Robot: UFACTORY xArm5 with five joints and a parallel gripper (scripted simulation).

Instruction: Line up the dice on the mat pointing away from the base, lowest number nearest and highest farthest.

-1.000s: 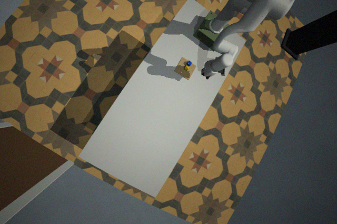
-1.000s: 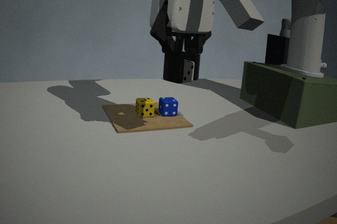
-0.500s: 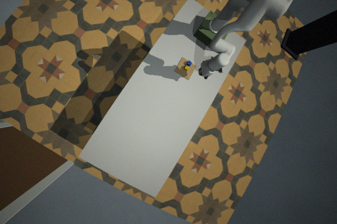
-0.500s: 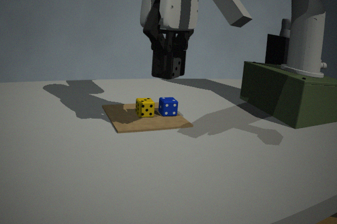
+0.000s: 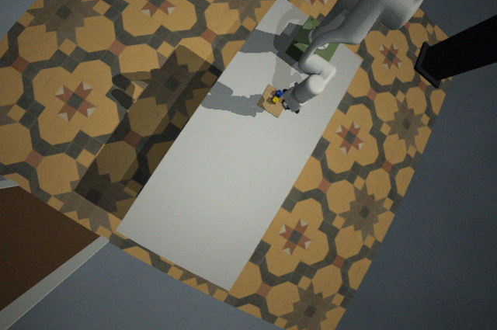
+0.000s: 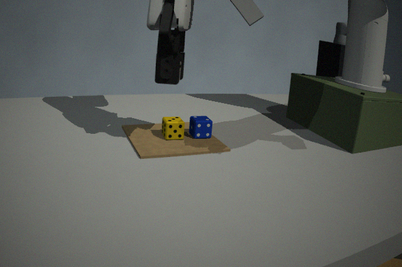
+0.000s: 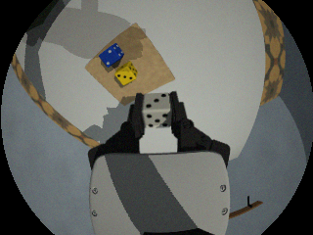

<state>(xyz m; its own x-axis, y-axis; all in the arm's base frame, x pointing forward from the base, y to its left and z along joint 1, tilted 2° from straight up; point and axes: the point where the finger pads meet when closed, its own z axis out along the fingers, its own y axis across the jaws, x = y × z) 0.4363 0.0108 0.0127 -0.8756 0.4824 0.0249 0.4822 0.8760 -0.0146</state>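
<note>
Now: the yellow die 3 cm behind my hand, 5 cm to the right of it and 11 cm below it. From my hand the other things lie so: white die: 1 cm below; blue die: 7 cm behind, 4 cm to the right, 11 cm below; tan mat: 3 cm behind, 5 cm to the right, 12 cm below.
</note>
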